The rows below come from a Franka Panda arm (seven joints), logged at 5 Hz.
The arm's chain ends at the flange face. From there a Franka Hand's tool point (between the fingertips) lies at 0.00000 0.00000 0.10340 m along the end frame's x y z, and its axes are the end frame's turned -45 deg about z.
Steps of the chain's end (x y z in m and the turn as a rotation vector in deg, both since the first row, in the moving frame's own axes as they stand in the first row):
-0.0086 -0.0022 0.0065 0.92 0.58 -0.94
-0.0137 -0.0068 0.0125 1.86 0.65 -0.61
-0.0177 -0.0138 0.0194 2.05 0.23 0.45
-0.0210 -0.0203 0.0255 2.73 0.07 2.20
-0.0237 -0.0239 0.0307 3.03 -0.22 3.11
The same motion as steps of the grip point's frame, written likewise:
-0.0026 -0.0081 0.0065 0.24 1.06 -0.94
-0.0017 -0.0161 0.0124 0.86 1.77 -0.61
0.0002 -0.0246 0.0193 1.29 1.61 0.45
0.0031 -0.0325 0.0254 1.88 1.98 2.20
0.0038 -0.0377 0.0306 2.30 1.99 3.11

